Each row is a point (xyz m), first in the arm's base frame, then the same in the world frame.
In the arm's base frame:
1: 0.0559 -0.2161 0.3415
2: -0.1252 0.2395 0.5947
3: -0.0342 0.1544 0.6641
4: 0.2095 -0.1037 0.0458
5: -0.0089 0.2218 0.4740
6: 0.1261 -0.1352 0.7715
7: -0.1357 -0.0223 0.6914
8: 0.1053 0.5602 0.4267
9: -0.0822 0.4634 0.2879
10: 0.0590 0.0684 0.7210
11: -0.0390 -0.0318 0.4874
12: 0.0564 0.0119 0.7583
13: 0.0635 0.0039 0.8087
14: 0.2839 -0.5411 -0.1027
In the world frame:
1: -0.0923 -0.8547 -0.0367
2: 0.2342 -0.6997 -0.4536
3: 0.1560 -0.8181 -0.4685
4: -0.3084 -0.5828 0.0186
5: 0.0849 -0.6387 -0.4047
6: -0.0104 -1.1128 -0.3875
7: 0.2289 -0.9489 -0.3276
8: 0.0219 -0.3829 -0.6505
9: 0.1373 -0.3306 -0.4320
10: 0.0717 -0.9284 -0.4756
11: 0.0735 -0.8206 -0.2254
12: 0.0760 -0.9939 -0.4586
13: 0.0837 -1.0361 -0.4871
14: -0.4995 -0.7881 0.3930

